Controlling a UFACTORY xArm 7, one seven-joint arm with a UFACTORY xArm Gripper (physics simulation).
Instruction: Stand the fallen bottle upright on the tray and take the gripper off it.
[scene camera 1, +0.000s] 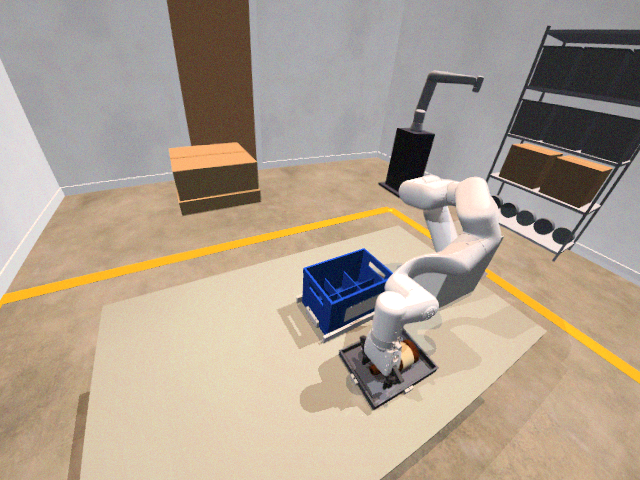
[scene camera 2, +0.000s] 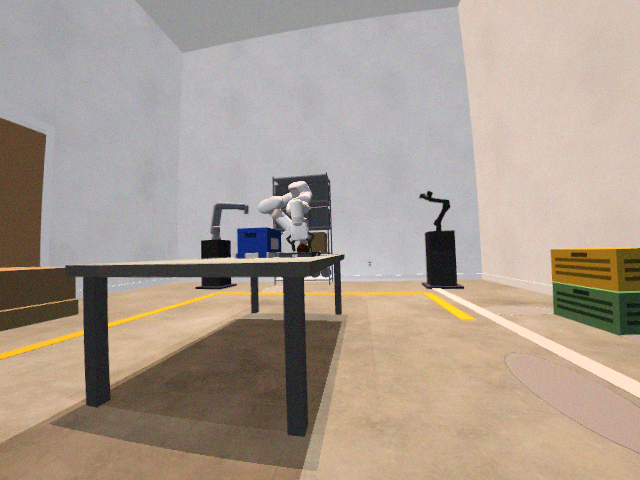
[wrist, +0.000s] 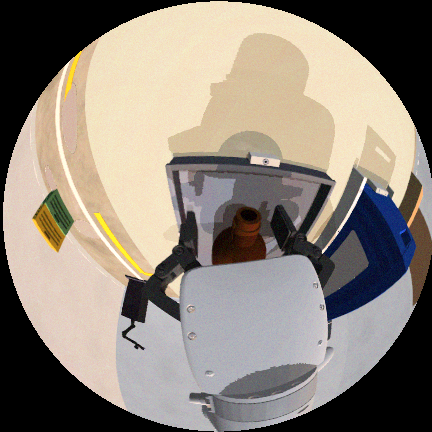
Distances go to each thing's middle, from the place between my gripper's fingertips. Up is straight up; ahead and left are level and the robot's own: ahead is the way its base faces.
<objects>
The brown bottle (wrist: 240, 242) is 7 cm behind my hand, 1 cm to the right of it and 1 cm above it. The rest, counted from my hand: grey tray (wrist: 214, 196): 7 cm behind, 3 cm to the right, 3 cm below.
</objects>
